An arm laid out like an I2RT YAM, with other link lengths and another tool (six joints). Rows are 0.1 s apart.
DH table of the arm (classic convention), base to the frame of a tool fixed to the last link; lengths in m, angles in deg. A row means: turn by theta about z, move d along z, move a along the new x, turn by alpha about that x. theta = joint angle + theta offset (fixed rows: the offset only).
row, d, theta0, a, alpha
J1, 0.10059, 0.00, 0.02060, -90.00
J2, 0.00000, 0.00, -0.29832, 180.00
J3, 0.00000, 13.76, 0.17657, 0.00
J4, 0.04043, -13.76, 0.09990, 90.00
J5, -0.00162, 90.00, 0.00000, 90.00
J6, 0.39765, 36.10, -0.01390, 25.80
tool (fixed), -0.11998, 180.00, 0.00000, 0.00
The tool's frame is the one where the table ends.
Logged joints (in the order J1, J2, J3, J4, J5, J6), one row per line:
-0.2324, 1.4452, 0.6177, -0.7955, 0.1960, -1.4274
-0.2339, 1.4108, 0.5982, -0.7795, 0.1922, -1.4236
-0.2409, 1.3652, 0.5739, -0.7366, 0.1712, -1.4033
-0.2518, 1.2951, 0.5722, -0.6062, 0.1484, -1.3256
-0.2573, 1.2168, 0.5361, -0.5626, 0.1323, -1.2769
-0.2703, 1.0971, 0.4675, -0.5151, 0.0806, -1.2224
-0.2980, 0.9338, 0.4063, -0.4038, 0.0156, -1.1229
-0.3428, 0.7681, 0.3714, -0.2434, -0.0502, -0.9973
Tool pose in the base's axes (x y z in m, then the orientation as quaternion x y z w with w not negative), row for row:
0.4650, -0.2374, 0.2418, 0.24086, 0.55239, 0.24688, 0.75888
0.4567, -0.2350, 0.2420, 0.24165, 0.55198, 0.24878, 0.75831
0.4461, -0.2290, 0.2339, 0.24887, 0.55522, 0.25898, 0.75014
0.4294, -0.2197, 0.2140, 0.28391, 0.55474, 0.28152, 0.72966
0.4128, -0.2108, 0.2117, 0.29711, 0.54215, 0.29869, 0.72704
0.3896, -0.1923, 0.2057, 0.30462, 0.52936, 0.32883, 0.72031
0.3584, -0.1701, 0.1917, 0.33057, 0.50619, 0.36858, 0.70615
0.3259, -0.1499, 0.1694, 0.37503, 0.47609, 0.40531, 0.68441
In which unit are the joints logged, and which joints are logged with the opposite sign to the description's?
The joints are logged in radians. Opposite sign: J4.
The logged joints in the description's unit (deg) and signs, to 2 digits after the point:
-13.32, 82.80, 35.39, 45.58, 11.23, -81.78
-13.40, 80.83, 34.27, 44.66, 11.01, -81.57
-13.80, 78.22, 32.88, 42.20, 9.81, -80.40
-14.43, 74.20, 32.78, 34.73, 8.50, -75.95
-14.74, 69.72, 30.72, 32.23, 7.58, -73.16
-15.49, 62.86, 26.79, 29.51, 4.62, -70.04
-17.07, 53.50, 23.28, 23.14, 0.89, -64.34
-19.64, 44.01, 21.28, 13.95, -2.88, -57.14

